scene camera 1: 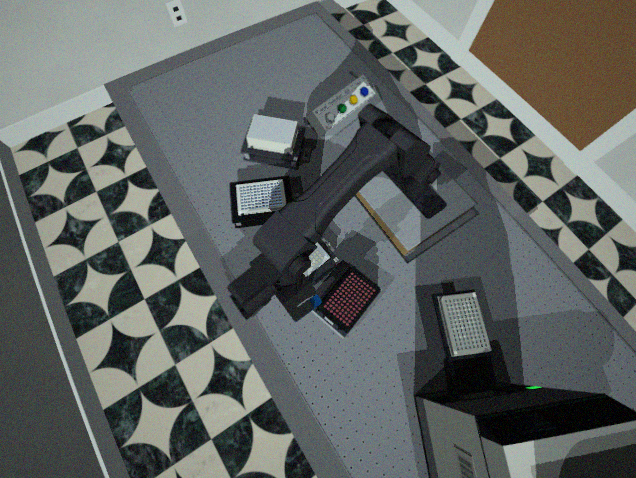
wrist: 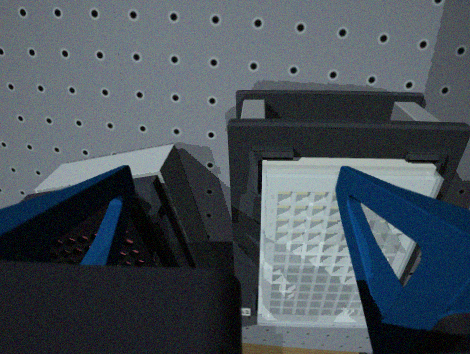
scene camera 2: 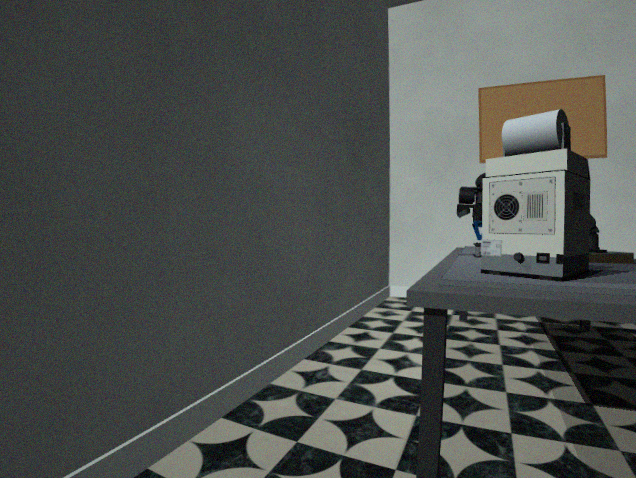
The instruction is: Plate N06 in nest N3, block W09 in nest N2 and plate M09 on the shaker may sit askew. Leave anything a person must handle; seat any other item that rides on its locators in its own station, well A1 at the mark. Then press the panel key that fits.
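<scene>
My gripper [wrist: 235, 177] is open, with nothing between its blue fingers. In the wrist view its left finger hangs over the block with red wells [wrist: 130, 250] [scene camera 1: 352, 299], its right finger over the clear plate [wrist: 310, 240] [scene camera 1: 317, 258]. The clear plate lies in a dark nest [wrist: 345, 137]; whether it is fully down I cannot tell. In scene camera 1 the arm hides part of it. A white gridded plate [scene camera 1: 260, 196] sits in a black nest [scene camera 1: 234, 205]. The button panel [scene camera 1: 319, 119] has white, green, yellow and blue keys. I cannot read labels or tell which station is which.
A white box-shaped item [scene camera 1: 272, 132] stands on a black base at the upper left. A pale well plate [scene camera 1: 465, 323] rests in front of the large instrument [scene camera 1: 447, 431] [scene camera 2: 524, 205]. A shallow wood-edged frame [scene camera 1: 383, 224] lies beside the arm.
</scene>
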